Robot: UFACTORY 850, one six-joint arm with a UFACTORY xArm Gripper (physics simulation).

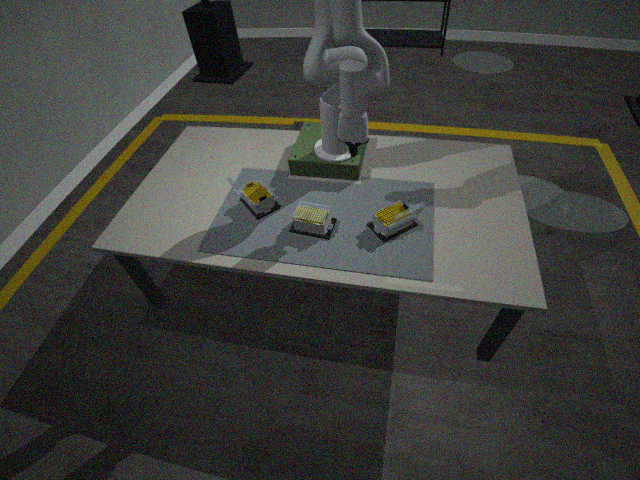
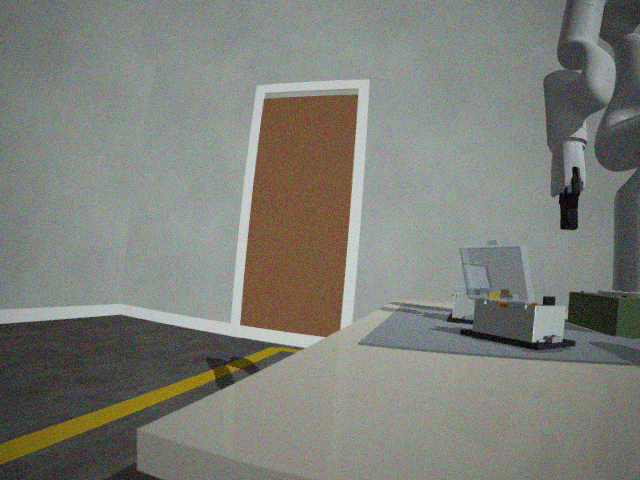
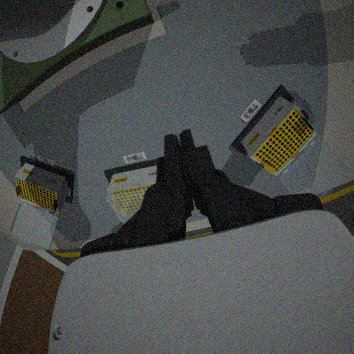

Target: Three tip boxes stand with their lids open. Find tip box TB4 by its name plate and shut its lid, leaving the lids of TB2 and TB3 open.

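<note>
Three tip boxes with yellow racks stand on the grey mat. The right box (image 1: 393, 219) (image 2: 504, 322) (image 3: 275, 137) has a plate that seems to read TB3; its clear lid (image 2: 498, 271) stands open. The left box (image 1: 258, 198) (image 3: 37, 186) has its lid (image 3: 34, 226) open; its plate is blurred. The middle box (image 1: 312, 219) (image 3: 131, 192) shows paler tips under a clear cover, and its lid looks shut; its plate (image 3: 135, 158) is too blurred to read surely. My gripper (image 2: 569, 227) (image 3: 183, 150) is shut and empty, high above the table near the base, clear of every box.
The green robot base block (image 1: 325, 169) (image 2: 594, 312) (image 3: 127, 17) stands behind the grey mat (image 1: 361, 255) on the pale table (image 1: 480, 248). A dark cabinet (image 1: 214, 43) and a brown door (image 2: 302, 211) are beyond the table.
</note>
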